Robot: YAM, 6 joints.
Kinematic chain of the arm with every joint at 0, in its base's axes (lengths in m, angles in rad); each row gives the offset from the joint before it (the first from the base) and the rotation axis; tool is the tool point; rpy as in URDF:
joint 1: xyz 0 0 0.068 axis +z
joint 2: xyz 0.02 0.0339 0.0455 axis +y
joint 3: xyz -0.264 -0.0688 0 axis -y
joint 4: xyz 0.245 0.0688 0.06 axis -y
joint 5: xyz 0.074 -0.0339 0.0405 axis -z
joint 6: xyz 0.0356 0 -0.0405 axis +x
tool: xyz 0 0 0 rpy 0 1.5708 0
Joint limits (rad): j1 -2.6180..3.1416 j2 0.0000..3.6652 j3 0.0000..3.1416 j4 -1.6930..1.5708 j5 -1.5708..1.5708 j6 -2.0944..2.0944
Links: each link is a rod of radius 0.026 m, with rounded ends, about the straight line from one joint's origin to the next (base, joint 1, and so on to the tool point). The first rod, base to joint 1, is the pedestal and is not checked.
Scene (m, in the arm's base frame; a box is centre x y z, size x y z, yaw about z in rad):
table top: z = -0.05
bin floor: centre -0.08 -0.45 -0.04 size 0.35 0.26 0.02 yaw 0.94
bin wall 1: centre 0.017 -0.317 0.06 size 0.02 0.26 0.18 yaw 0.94
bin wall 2: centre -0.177 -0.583 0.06 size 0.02 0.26 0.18 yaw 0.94
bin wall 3: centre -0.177 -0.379 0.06 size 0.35 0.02 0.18 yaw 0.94
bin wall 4: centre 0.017 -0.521 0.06 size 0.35 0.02 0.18 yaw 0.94
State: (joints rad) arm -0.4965 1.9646 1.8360 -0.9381 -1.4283 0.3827
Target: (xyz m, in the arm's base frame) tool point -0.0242 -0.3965 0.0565
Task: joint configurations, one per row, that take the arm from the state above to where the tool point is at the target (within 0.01 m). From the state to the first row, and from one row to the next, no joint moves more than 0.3 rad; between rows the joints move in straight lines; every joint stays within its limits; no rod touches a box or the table.
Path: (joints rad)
1: -0.7412 1.9628 1.8068 -0.9495 -1.4227 0.3827
2: -0.9860 1.9610 1.7776 -0.9609 -1.4171 0.3827
3: -1.2307 1.9592 1.7484 -0.9722 -1.4114 0.3827
4: -1.4755 1.9574 1.7192 -0.9836 -1.4058 0.3827
5: -1.7202 1.9556 1.6899 -0.9950 -1.4002 0.3827
6: -1.7199 2.1865 1.6062 -0.9730 -1.3815 0.3827
7: -1.7196 2.4174 1.5224 -0.9510 -1.3627 0.3827

